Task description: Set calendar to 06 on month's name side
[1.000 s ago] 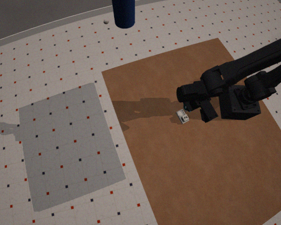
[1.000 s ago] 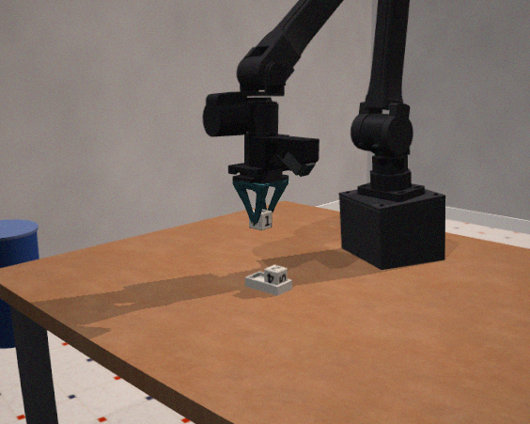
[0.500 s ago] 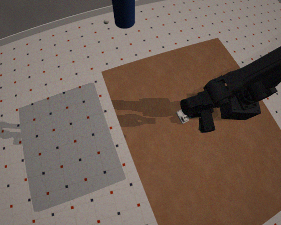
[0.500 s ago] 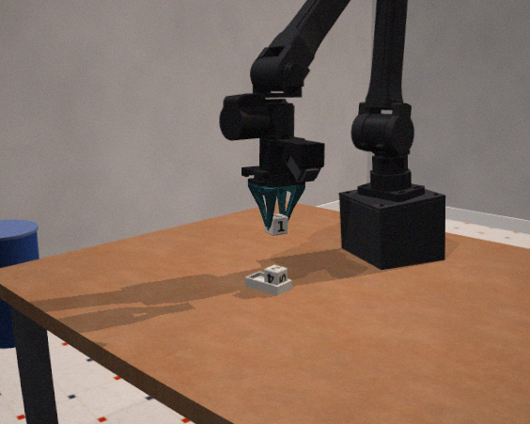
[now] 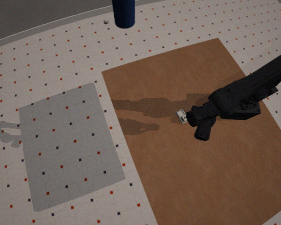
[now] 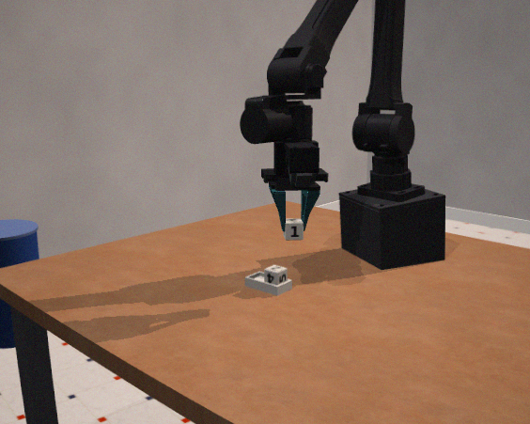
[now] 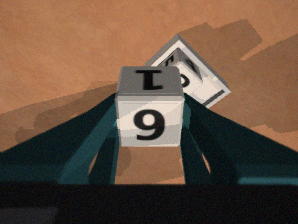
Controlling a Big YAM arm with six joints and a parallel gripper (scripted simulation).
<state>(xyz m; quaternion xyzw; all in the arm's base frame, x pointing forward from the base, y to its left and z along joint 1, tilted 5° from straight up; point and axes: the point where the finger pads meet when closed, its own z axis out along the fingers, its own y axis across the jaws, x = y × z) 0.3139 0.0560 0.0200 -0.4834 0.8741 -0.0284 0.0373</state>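
My gripper is now 12 cm above the white tray and 6 cm to the left of it. Also, from my hand: white digit cube 1 cm below.
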